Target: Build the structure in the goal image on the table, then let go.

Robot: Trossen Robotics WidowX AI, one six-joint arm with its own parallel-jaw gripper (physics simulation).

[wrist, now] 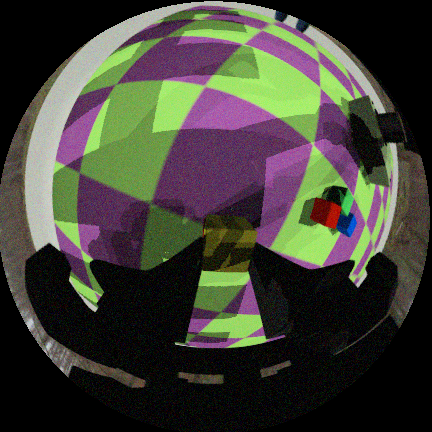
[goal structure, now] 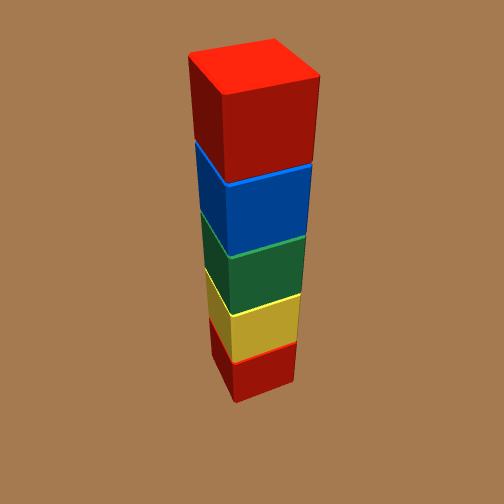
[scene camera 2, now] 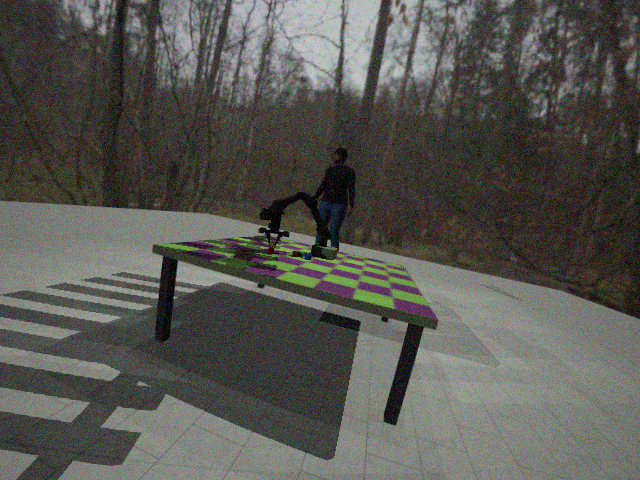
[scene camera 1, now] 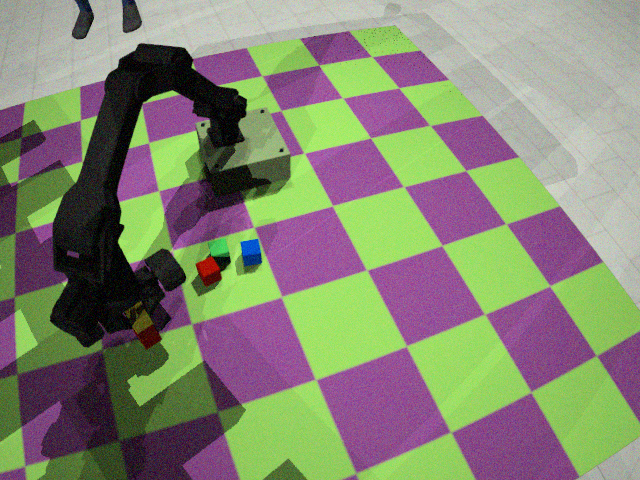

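Seen in the pictures: gripper, between the fingertips: (wrist: 224, 242) (scene camera 2: 272, 245) (scene camera 1: 140, 320); arm's base, origin of its link: (scene camera 2: 322, 245) (scene camera 1: 225, 134).
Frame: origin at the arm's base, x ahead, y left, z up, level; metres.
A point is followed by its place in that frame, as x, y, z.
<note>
My gripper (scene camera 1: 139, 316) @(0.341, -0.259, -0.027) (scene camera 2: 271, 244) @(0.341, -0.259, -0.027) (wrist: 224, 242) @(0.341, -0.259, -0.027) is shut on a yellow cube (scene camera 1: 142, 322) @(0.353, -0.255, -0.015) (wrist: 227, 252) @(0.337, -0.261, -0.005). The yellow cube is directly over a red cube (scene camera 1: 148, 337) @(0.368, -0.256, -0.041) (scene camera 2: 270, 251) @(0.368, -0.255, -0.059) on the table; whether they touch is hard to tell. In the wrist view the yellow cube hides almost all of that red cube. A second red cube (scene camera 1: 208, 270) @(0.282, -0.124, -0.040) (scene camera 2: 295, 253) @(0.289, -0.118, -0.050) (wrist: 326, 212) @(0.275, -0.139, -0.043) sits on a green square. A green cube (scene camera 1: 219, 247) @(0.243, -0.091, -0.039) (wrist: 347, 201) @(0.240, -0.094, -0.040) is close behind it, and a blue cube (scene camera 1: 251, 251) @(0.273, -0.040, -0.039) (scene camera 2: 308, 255) @(0.280, -0.035, -0.046) (wrist: 347, 224) @(0.267, -0.056, -0.043) stands a little apart to the right.
The arm's grey base block (scene camera 1: 263, 136) @(0.035, 0.071, -0.001) (scene camera 2: 329, 252) @(0.103, 0.072, -0.024) stands behind the loose cubes. The checkered table (scene camera 1: 361, 310) @(0.440, 0.096, -0.073) (scene camera 2: 330, 286) @(0.770, 0.179, -0.072) carries the arm's dark shadow around the gripper. A person (scene camera 2: 337, 183) stands behind the table.
</note>
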